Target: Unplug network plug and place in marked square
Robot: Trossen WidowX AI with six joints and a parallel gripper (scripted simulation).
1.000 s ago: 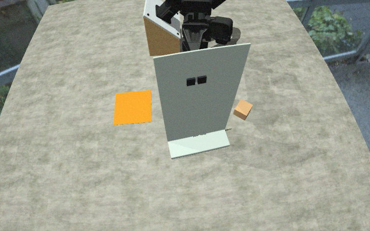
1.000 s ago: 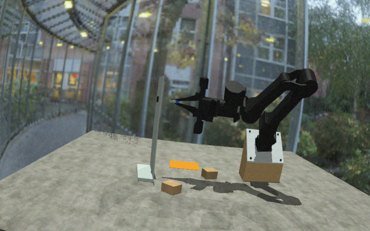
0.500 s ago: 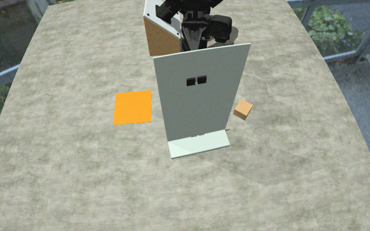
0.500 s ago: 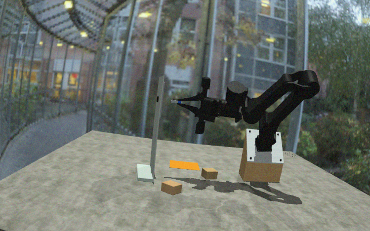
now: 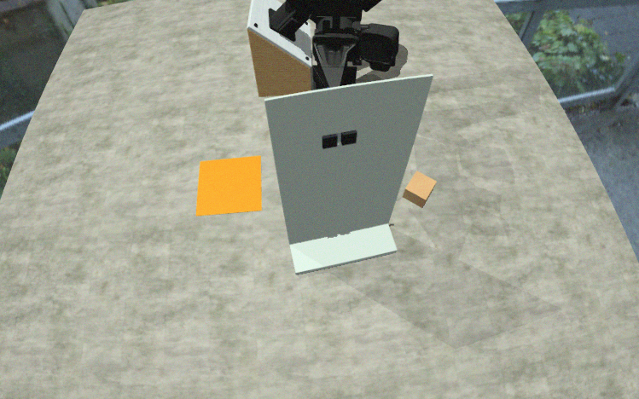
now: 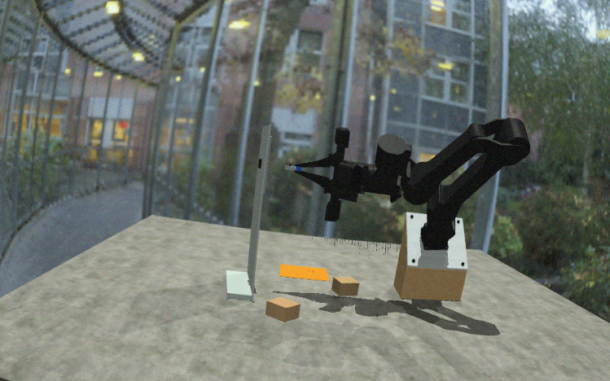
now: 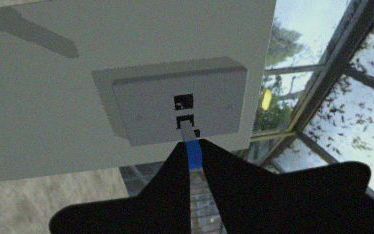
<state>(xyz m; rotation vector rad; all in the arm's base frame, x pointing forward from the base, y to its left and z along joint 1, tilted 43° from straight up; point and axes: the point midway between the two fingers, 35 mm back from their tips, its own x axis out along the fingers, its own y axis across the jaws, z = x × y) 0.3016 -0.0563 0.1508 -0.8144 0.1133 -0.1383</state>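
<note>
The orange marked square is 26 cm below my gripper tip, 18 cm to the right of it and 6 cm behind it. Also, from my gripper tip: grey-white panel (11 cm below, 8 cm ahead); then network plug (1 cm ahead); then thin pale tab (1 cm ahead).
</note>
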